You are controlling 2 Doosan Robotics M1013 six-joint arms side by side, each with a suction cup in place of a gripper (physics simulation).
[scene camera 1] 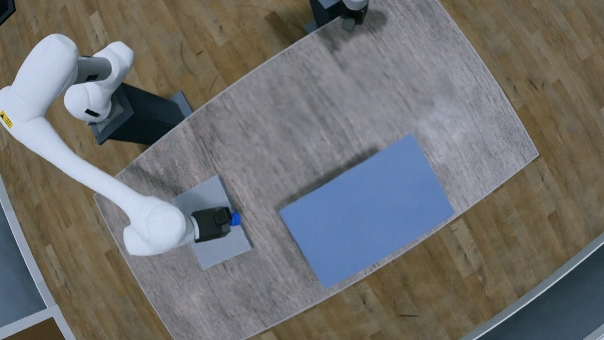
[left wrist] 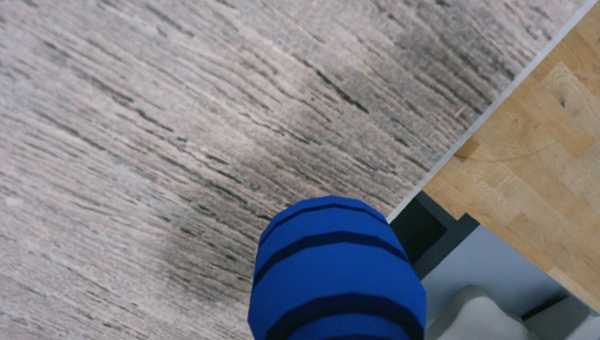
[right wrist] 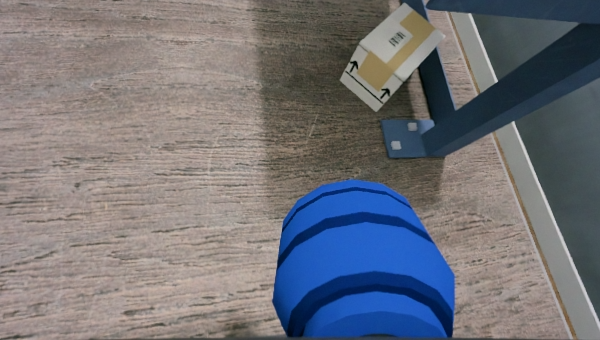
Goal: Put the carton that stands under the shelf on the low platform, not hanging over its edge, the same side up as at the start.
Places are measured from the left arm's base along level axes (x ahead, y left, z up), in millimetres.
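Pixels of known places: left hand, its tool point: [left wrist: 326,255]; right hand, its tool point: [scene camera 1: 237,218] [right wrist: 349,240]; right arm's base, origin of its link: [scene camera 1: 106,108].
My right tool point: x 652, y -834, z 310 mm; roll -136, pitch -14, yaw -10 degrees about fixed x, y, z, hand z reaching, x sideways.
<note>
Behind a point stands the place of what it marks.
The carton [right wrist: 392,55] @[x 874, y -586, z 90 mm], white with tan tape, a barcode and black arrows, stands on the table under the shelf [scene camera 1: 370,210] @[x 861, y -480, z 343 mm] [right wrist: 520,90] @[x 947, y -710, z 176 mm], near a shelf leg in the right wrist view. In scene camera 1 it does not show. The low platform [scene camera 1: 227,252] @[x 715, y -1041, z 48 mm] is a flat grey slab at the lower left of scene camera 1. My right gripper [scene camera 1: 235,219] [right wrist: 365,255], a blue suction cup, is over the platform's right edge, pointing sideways towards the shelf, open with nothing on it, apart from the carton. My left gripper [left wrist: 337,265] is open and bare, far from the carton.
The shelf's blue board covers the lower right part of the table [scene camera 1: 310,110] @[x 449, y -451, z 0 mm] [left wrist: 150,150] @[x 372, y -55, z 0 mm] [right wrist: 150,200] @[x 513, y -734, z 0 mm]. Its leg has a bolted foot plate [right wrist: 407,150] @[x 913, y -709, z 5 mm]. The right arm [scene camera 1: 75,160] @[x 287, y -1042, z 654 mm] reaches across the left table edge. The left arm's dark end [scene camera 1: 354,20] is at the top edge.
</note>
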